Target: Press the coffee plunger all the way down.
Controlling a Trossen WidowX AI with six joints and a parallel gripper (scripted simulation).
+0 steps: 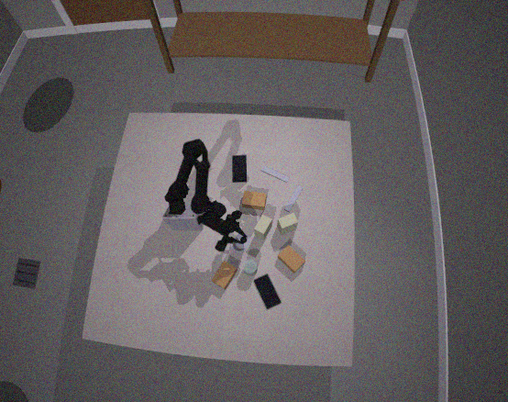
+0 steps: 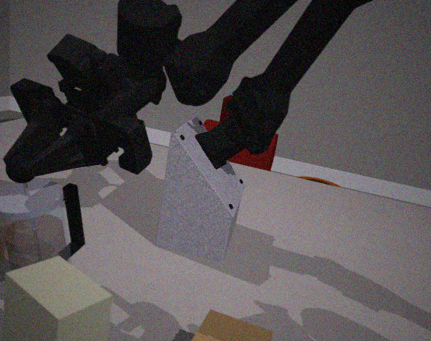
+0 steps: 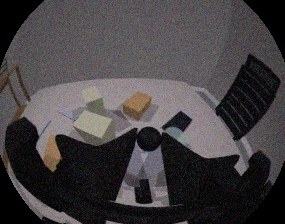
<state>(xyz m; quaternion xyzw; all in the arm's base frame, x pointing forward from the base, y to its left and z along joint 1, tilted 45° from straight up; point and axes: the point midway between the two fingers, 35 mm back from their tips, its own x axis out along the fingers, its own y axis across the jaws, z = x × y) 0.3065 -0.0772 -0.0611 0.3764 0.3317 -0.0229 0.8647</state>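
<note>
The coffee press lies 40 mm behind my gripper tip, 10 mm to the left of it and 80 mm below it. From my gripper tip the other things lie so: pale round disc 30 mm ahead, 90 mm to the right, 130 mm below.
</note>
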